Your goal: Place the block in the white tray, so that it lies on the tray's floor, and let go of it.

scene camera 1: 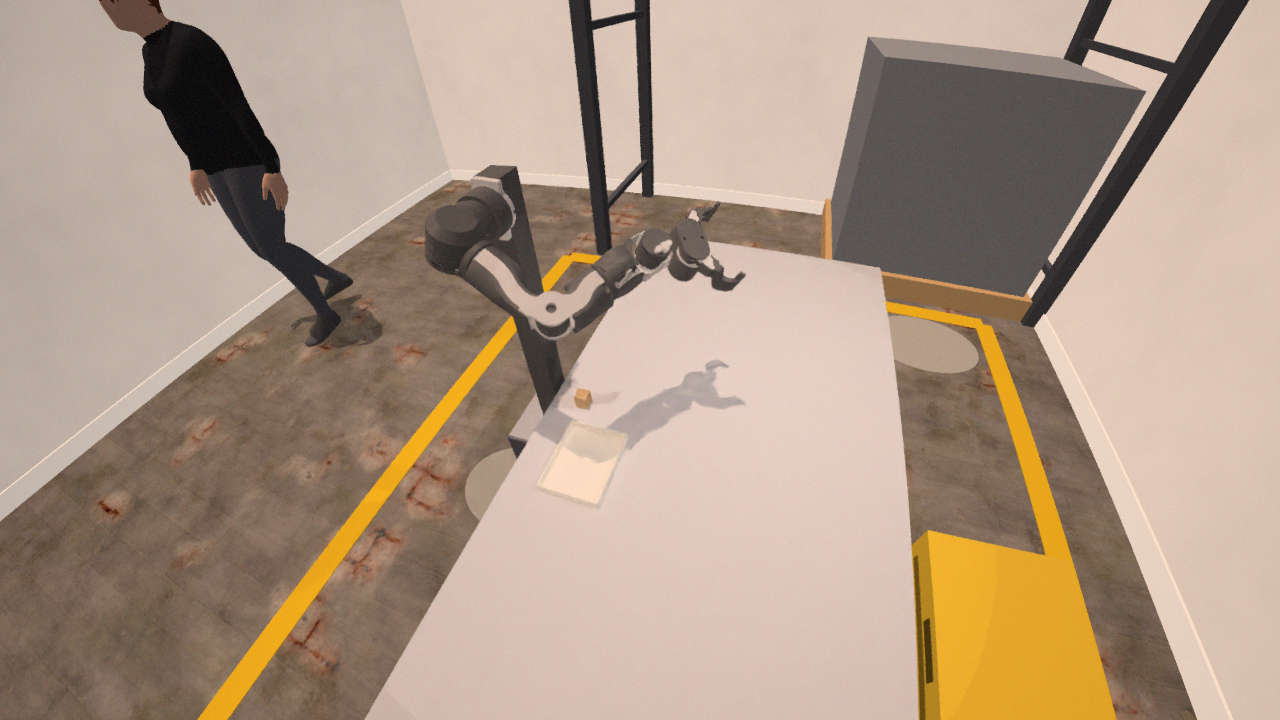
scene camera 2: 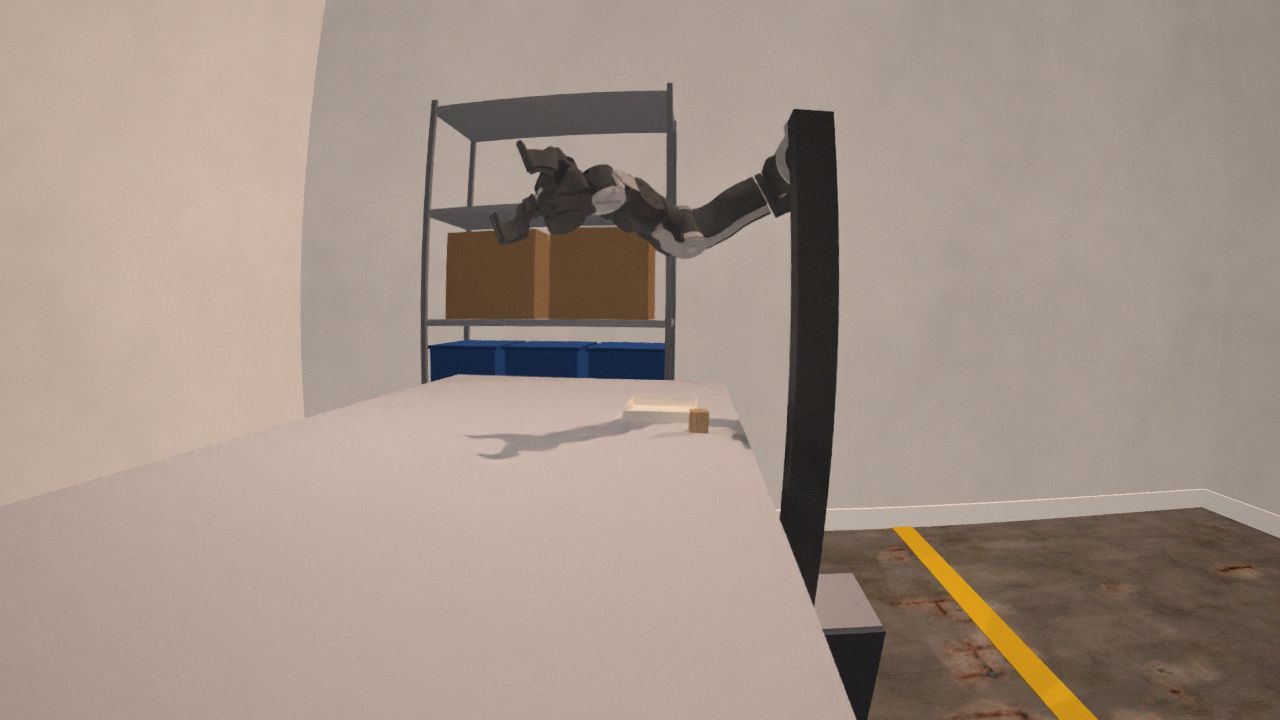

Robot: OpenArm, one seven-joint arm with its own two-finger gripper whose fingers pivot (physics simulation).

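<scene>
A small wooden block point(scene camera 1: 583, 398) point(scene camera 2: 699, 420) sits on the table near its edge on the arm's side, beside the white tray and apart from it in scene camera 1. The shallow white tray point(scene camera 1: 580, 474) point(scene camera 2: 653, 415) lies flat on the table, with no block on its floor. My gripper point(scene camera 1: 729, 243) point(scene camera 2: 507, 181) is wide open and empty. It hangs high above the table, well away from both the block and the tray, with its fingers pointing sideways.
The long pale table point(scene camera 1: 760, 555) point(scene camera 2: 402, 555) bears the block and tray. The arm's dark post point(scene camera 1: 539, 358) point(scene camera 2: 812, 340) stands at the table's edge, close to both. A yellow cabinet point(scene camera 1: 1011, 626) and a large grey box point(scene camera 1: 975, 170) stand beyond the table.
</scene>
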